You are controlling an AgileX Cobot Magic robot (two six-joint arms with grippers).
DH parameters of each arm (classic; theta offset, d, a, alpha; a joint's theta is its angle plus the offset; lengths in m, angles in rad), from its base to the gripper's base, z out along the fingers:
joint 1: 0 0.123 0 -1.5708
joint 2: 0.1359 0 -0.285 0
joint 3: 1.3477 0 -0.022 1.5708
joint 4: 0 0.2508 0 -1.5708
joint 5: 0 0 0.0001 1.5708
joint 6: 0 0.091 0 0
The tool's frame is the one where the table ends.
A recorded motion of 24 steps. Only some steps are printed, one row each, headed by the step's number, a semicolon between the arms.
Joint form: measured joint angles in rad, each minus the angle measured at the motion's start. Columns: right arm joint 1, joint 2, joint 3, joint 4, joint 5, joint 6; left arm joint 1, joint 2, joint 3, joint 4, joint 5, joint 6.
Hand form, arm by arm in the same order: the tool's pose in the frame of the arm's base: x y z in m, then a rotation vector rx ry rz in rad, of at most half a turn. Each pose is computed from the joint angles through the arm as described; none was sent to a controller.
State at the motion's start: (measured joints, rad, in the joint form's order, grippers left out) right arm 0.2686 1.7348 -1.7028 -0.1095 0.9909 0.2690; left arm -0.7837 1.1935 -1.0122 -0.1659 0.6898 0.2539
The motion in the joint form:
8: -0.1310 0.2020 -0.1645 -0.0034 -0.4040 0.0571; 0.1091 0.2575 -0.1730 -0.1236 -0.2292 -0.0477
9: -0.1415 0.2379 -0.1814 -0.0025 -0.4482 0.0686; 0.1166 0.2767 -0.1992 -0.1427 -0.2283 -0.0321
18: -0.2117 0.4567 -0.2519 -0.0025 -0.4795 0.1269; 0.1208 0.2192 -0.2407 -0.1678 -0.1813 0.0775
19: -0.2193 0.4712 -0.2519 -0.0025 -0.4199 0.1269; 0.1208 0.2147 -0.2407 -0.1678 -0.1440 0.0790
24: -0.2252 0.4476 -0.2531 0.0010 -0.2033 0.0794; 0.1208 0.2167 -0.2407 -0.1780 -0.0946 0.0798
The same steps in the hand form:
8: 0.4605 0.0580 0.3505 0.1375 2.1351 0.1502; 0.2494 -0.2143 0.3324 0.7532 2.1112 -0.5433
9: 0.4715 0.0549 0.3426 0.1555 2.1094 0.1592; 0.2552 -0.2167 0.3346 0.7462 2.1051 -0.5514
18: 0.5182 0.0245 0.2589 0.2982 2.2112 0.1332; 0.2445 -0.2094 0.3641 0.8336 2.0014 -0.5353
19: 0.5168 0.0200 0.2473 0.3206 2.2815 0.1106; 0.2416 -0.2083 0.3629 0.8560 2.0269 -0.5366
24: 0.4996 0.0147 0.2465 0.3156 2.4712 0.0365; 0.2388 -0.2083 0.3590 0.8810 2.0712 -0.5484

